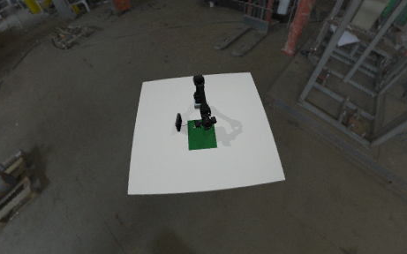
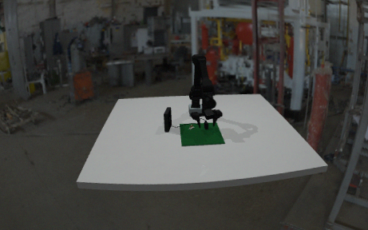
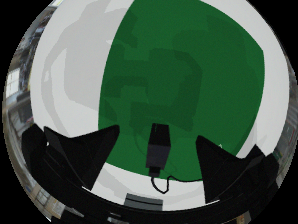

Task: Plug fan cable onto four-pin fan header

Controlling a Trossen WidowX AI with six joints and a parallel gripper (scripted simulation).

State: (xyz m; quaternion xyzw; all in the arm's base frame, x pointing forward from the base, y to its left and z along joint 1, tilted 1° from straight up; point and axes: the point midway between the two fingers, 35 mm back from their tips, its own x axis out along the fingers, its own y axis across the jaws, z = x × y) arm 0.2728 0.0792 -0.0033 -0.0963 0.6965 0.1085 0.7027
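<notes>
Right now the pale four-pin header is 9 cm to the right of my gripper tip, 2 cm below it and 1 cm behind it. Round my gripper tip: green board (6 cm ahead, 4 cm to the right, 3 cm below); then black fan (23 cm to the right, 4 cm above, 2 cm behind); then black plug (1 cm behind, 1 cm above).
</notes>
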